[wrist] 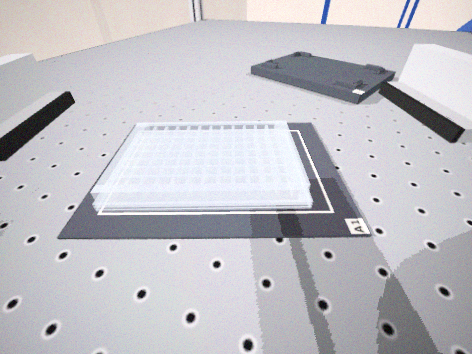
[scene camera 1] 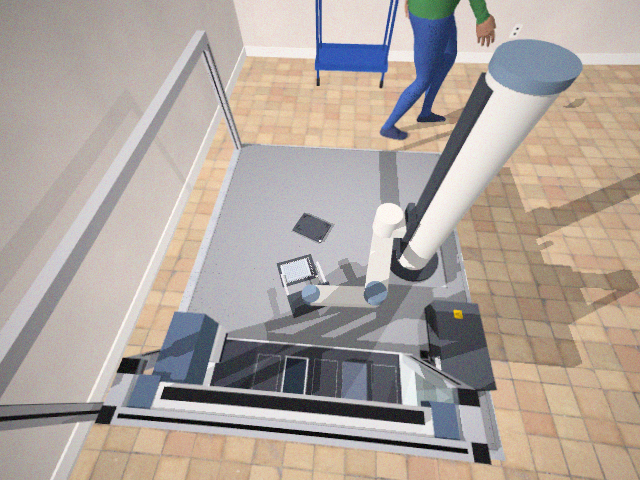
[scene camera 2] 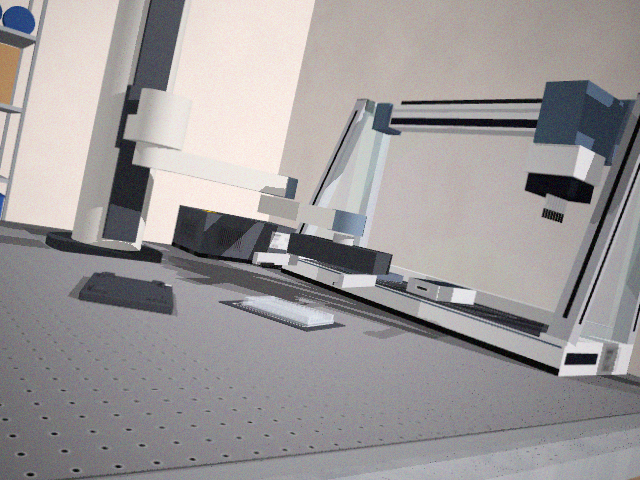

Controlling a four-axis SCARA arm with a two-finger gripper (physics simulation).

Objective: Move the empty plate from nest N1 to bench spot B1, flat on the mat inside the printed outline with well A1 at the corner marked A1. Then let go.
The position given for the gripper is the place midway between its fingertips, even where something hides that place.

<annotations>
The gripper (scene camera 2: 296,269) carries nothing. Also in view: a clear well plate (scene camera 2: 303,315).
</annotations>
